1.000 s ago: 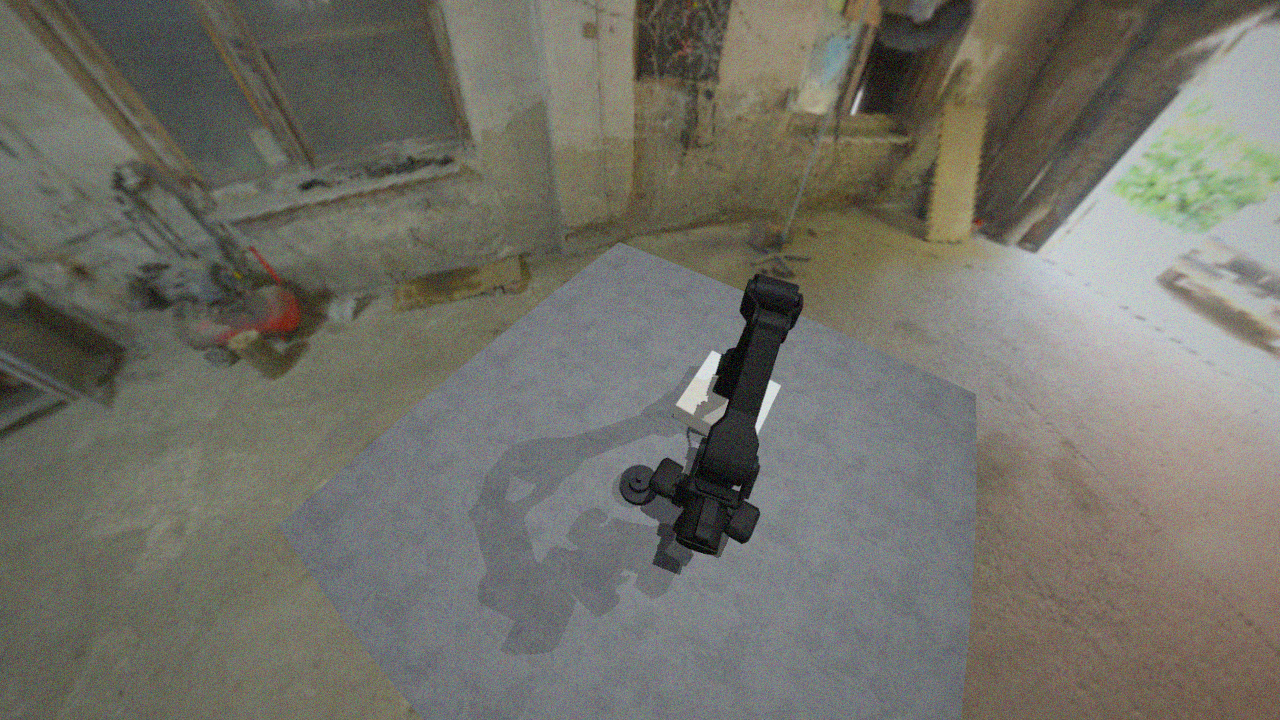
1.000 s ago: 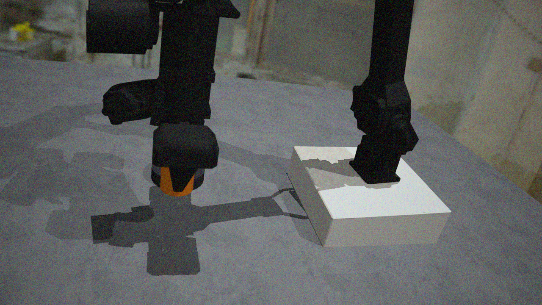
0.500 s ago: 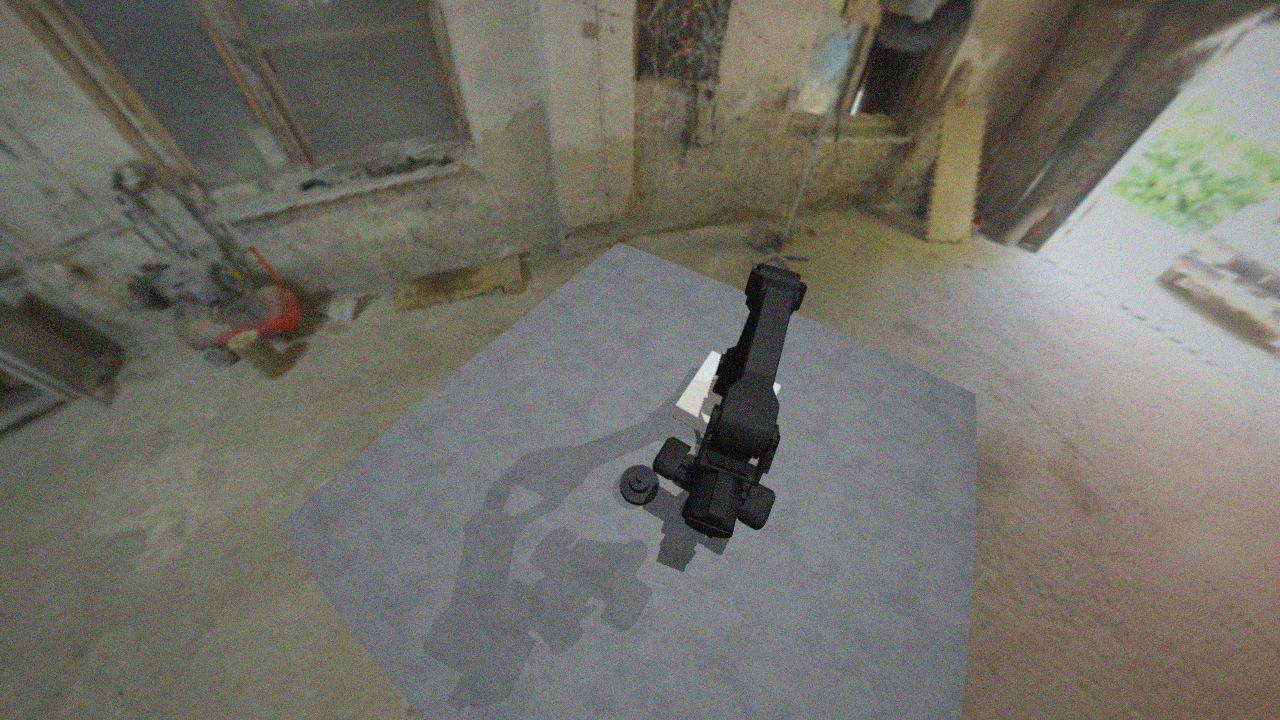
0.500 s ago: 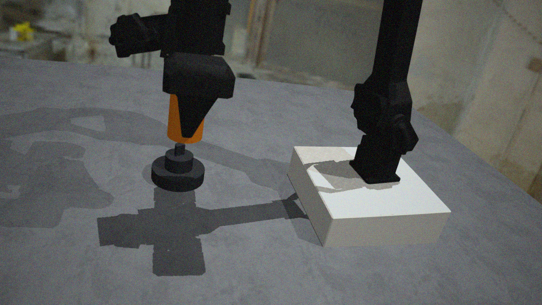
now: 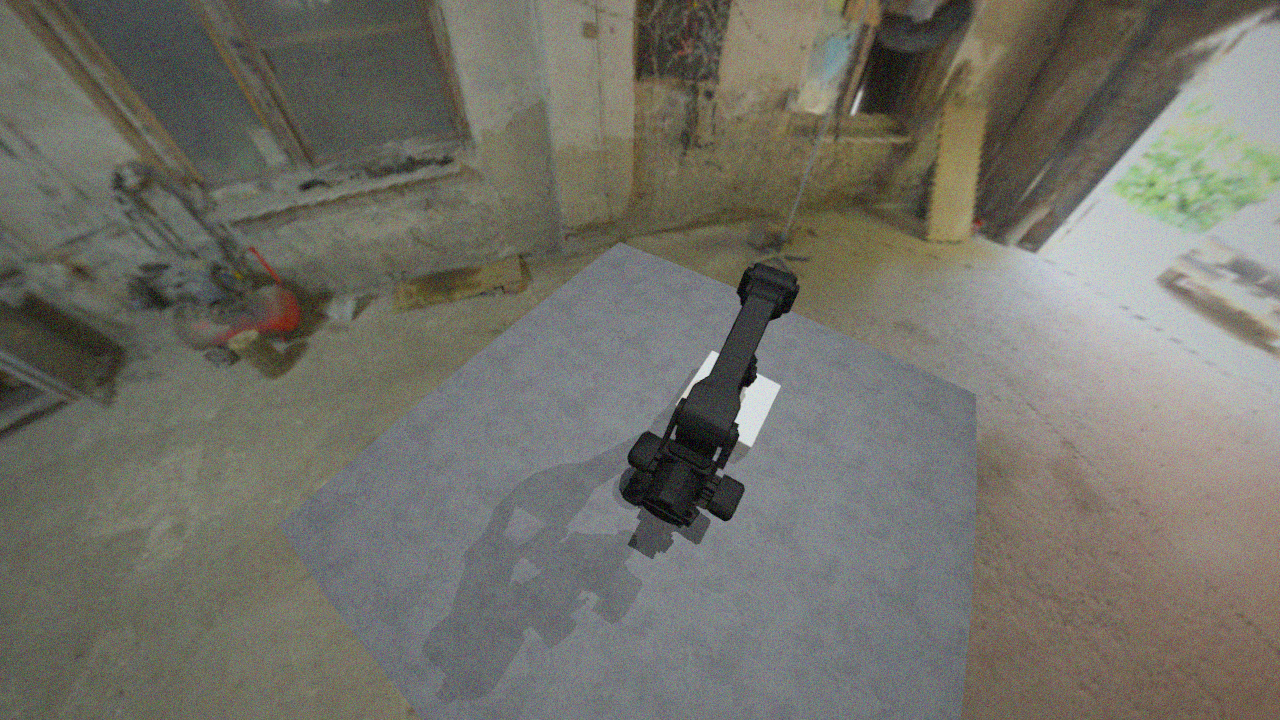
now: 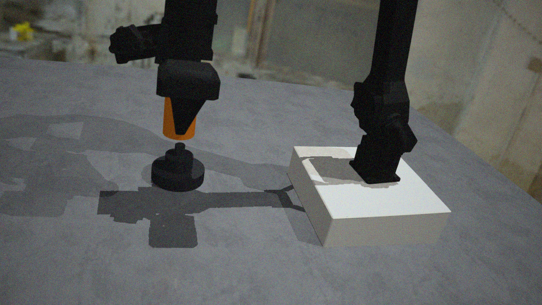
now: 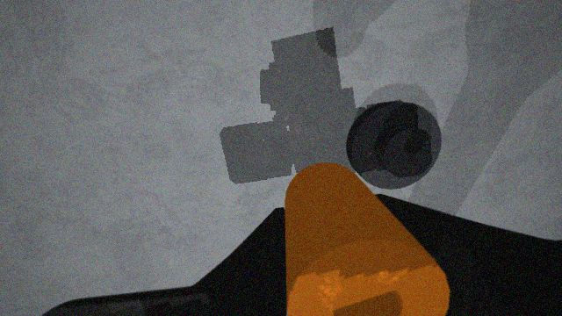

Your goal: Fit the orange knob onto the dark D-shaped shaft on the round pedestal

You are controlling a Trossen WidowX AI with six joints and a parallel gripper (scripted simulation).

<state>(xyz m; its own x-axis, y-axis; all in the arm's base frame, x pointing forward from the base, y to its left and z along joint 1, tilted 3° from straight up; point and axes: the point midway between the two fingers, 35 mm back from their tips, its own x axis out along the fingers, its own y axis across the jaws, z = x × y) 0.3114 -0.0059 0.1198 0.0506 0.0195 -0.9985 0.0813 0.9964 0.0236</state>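
The short shaft lies 20 mm behind my gripper tip, 90 mm to the right of it and 100 mm below it. Round my gripper tip: orange knob (20 mm above).
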